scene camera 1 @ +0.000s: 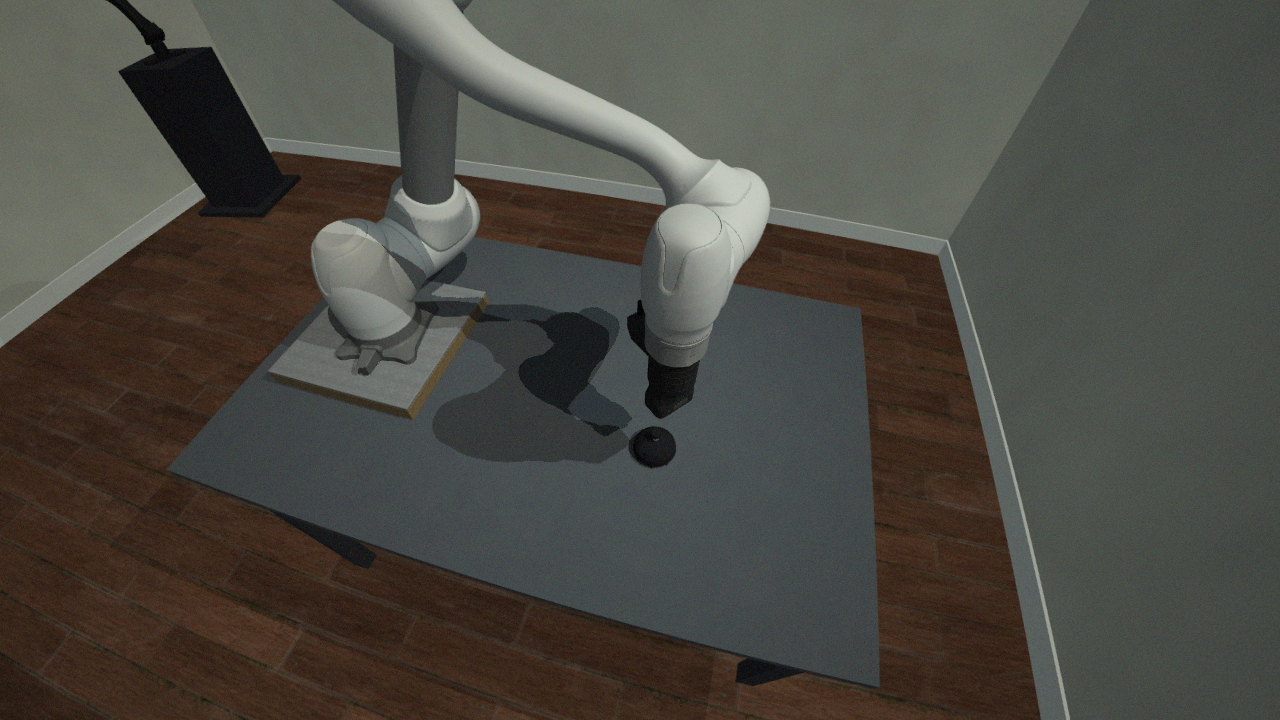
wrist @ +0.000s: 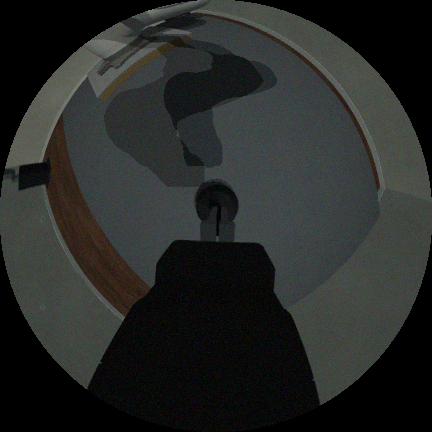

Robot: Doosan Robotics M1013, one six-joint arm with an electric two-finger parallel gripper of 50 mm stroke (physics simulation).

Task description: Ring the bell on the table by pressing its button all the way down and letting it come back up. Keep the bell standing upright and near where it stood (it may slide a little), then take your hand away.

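Pixels of known places: gripper, fingertip midpoint: [scene camera 1: 657, 411] [wrist: 218, 215]; arm's base, link origin: [scene camera 1: 390, 331].
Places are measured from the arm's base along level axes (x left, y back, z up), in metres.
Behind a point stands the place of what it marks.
A small dark round bell [scene camera 1: 654, 446] @[z 0.001, x -0.249, y -0.619 m] [wrist: 227, 195] @[z -0.007, x -0.201, y -0.620 m] stands upright on the grey table [scene camera 1: 769, 537] @[z -0.042, x -0.396, y -0.832 m] [wrist: 300, 150] @[z -0.042, x -0.011, y -0.676 m]. In scene camera 1 a small button shows at the top of its dome, clear of the gripper. My gripper [scene camera 1: 660, 416] @[z 0.080, x -0.221, y -0.619 m] [wrist: 218, 215] @[z 0.080, x -0.221, y -0.619 m] is shut and empty, pointing down. Its fingertips are above the bell with a visible gap in scene camera 1. In the wrist view the fingers overlap the near part of the bell, and the button is hard to make out in the dark.
The arm's base stands on a pale board [scene camera 1: 358, 385] @[z 0.001, x -0.154, y 0.008 m] [wrist: 115, 79] @[z -0.009, x -0.127, y -0.131 m] with a wooden edge, at the table's back left. A dark pedestal [scene camera 1: 201, 125] [wrist: 34, 176] stands on the floor beyond the table. Shadows of the arm lie across the table beside the bell.
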